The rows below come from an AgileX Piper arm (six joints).
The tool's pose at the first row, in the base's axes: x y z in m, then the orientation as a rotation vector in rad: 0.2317 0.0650 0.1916 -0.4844 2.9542 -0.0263
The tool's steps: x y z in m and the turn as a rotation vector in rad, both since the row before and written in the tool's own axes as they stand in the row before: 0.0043 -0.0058 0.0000 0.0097 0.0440 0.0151; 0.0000 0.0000 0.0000 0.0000 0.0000 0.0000; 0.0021 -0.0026 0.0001 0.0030 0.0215 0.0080; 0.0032 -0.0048 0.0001 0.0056 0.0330 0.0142; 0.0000 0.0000 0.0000 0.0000 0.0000 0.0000; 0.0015 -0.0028 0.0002 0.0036 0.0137 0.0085; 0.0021 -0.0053 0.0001 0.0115 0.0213 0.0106; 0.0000 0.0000 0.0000 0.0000 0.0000 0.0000; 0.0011 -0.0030 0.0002 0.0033 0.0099 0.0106; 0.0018 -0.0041 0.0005 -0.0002 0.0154 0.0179; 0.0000 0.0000 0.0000 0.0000 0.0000 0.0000; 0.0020 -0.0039 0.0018 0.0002 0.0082 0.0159; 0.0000 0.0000 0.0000 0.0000 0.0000 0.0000; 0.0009 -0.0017 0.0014 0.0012 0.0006 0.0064
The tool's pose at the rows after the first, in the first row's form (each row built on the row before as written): 0.2295 0.0581 0.1912 -0.4661 2.9991 -0.0502; 0.2295 0.0581 0.1912 -0.4661 2.9991 -0.0502; 0.2283 0.0550 0.1910 -0.4561 3.0214 -0.0594; 0.2267 0.0495 0.1909 -0.4375 3.0557 -0.0752; 0.2267 0.0495 0.1909 -0.4375 3.0557 -0.0752; 0.2261 0.0464 0.1908 -0.4255 3.0701 -0.0837; 0.2255 0.0407 0.1909 -0.4104 3.0909 -0.1062; 0.2255 0.0407 0.1909 -0.4104 3.0909 -0.1062; 0.2252 0.0375 0.1909 -0.3945 3.1018 -0.1135; 0.2245 0.0331 0.1907 0.3671 -3.1160 0.1164; 0.2245 0.0331 0.1907 0.3671 -3.1160 0.1164; 0.2235 0.0287 0.1892 0.3410 -3.1113 0.1180; 0.2235 0.0287 0.1892 0.3410 -3.1113 0.1180; 0.2230 0.0267 0.1879 0.3310 -3.1121 0.1200
